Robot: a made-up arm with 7 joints. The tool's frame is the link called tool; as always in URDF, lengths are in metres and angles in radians. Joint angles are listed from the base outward.
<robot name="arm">
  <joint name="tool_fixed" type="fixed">
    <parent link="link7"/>
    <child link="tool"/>
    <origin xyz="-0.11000 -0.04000 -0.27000" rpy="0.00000 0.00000 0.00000"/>
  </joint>
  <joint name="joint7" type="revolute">
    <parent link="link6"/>
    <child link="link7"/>
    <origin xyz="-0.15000 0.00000 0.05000" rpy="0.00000 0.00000 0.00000"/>
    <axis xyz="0 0 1"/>
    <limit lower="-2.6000" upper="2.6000"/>
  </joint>
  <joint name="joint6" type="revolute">
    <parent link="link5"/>
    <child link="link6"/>
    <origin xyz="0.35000 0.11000 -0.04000" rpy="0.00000 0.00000 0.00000"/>
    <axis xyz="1 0 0"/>
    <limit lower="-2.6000" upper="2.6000"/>
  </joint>
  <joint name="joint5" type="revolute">
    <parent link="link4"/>
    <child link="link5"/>
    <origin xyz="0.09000 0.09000 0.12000" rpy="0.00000 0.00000 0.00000"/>
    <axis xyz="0 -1 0"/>
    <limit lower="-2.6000" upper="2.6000"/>
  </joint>
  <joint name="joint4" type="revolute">
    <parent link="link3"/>
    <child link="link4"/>
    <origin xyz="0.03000 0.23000 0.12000" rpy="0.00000 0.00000 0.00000"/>
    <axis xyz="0 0 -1"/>
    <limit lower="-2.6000" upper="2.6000"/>
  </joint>
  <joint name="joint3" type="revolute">
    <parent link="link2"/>
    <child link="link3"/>
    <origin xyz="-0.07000 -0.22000 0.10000" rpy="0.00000 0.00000 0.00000"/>
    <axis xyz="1 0 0"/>
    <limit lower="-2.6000" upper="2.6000"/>
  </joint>
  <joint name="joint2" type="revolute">
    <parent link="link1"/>
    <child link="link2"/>
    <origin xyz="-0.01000 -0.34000 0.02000" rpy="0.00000 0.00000 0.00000"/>
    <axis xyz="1 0 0"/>
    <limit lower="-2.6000" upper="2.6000"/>
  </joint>
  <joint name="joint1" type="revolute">
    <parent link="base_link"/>
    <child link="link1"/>
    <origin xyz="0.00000 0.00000 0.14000" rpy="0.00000 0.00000 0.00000"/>
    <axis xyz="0 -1 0"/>
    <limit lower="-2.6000" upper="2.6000"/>
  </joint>
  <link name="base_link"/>
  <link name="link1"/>
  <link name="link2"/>
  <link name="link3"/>
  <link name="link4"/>
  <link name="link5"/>
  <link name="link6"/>
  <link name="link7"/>
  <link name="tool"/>
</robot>
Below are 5 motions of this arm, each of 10 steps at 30 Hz.
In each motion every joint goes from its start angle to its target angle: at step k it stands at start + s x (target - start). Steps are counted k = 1, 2, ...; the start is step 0. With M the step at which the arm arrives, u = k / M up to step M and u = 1 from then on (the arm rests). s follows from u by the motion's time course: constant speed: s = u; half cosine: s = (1 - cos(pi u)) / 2; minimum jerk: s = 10 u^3 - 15 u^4 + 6 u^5.
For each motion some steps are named. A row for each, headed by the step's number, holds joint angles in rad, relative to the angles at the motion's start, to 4 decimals.
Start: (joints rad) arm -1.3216 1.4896 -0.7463 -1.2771 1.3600 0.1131 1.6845
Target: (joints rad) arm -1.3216 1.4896 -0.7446 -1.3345 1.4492 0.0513 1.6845
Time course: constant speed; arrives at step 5
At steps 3, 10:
3: 0.0000 0.0000 0.0010 -0.0344 0.0535 -0.0371 0.0000
10: 0.0000 0.0000 0.0017 -0.0574 0.0892 -0.0618 0.0000

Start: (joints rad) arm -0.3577 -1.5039 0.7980 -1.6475 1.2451 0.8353 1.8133
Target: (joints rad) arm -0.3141 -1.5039 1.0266 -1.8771 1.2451 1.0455 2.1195
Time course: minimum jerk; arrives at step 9
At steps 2, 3, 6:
2: 0.0033 0.0000 0.0175 -0.0175 0.0000 0.0161 0.0234
3: 0.0092 0.0000 0.0480 -0.0482 0.0000 0.0441 0.0643
6: 0.0344 0.0000 0.1806 -0.1814 0.0000 0.1661 0.2419

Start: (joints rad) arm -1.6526 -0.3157 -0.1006 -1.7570 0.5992 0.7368 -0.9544
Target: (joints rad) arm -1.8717 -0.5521 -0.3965 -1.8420 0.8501 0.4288 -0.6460
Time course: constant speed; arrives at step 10
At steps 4, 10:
4: -0.0876 -0.0946 -0.1184 -0.0340 0.1004 -0.1232 0.1234
10: -0.2191 -0.2364 -0.2959 -0.0850 0.2509 -0.3080 0.3084

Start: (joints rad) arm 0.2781 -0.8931 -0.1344 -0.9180 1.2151 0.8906 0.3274
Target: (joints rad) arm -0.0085 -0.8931 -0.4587 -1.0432 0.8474 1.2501 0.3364
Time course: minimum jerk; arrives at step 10
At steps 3, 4, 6, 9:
3: -0.0467 0.0000 -0.0529 -0.0204 -0.0600 0.0586 0.0015
4: -0.0910 0.0000 -0.1029 -0.0397 -0.1167 0.1141 0.0029
6: -0.1956 0.0000 -0.2214 -0.0855 -0.2510 0.2454 0.0061
9: -0.2841 0.0000 -0.3215 -0.1241 -0.3646 0.3564 0.0089

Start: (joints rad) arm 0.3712 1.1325 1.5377 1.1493 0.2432 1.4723 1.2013
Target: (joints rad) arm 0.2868 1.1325 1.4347 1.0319 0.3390 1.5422 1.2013
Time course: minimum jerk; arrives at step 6
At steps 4, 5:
4: -0.0667 0.0000 -0.0814 -0.0928 0.0757 0.0552 0.0000
5: -0.0814 0.0000 -0.0993 -0.1132 0.0924 0.0674 0.0000

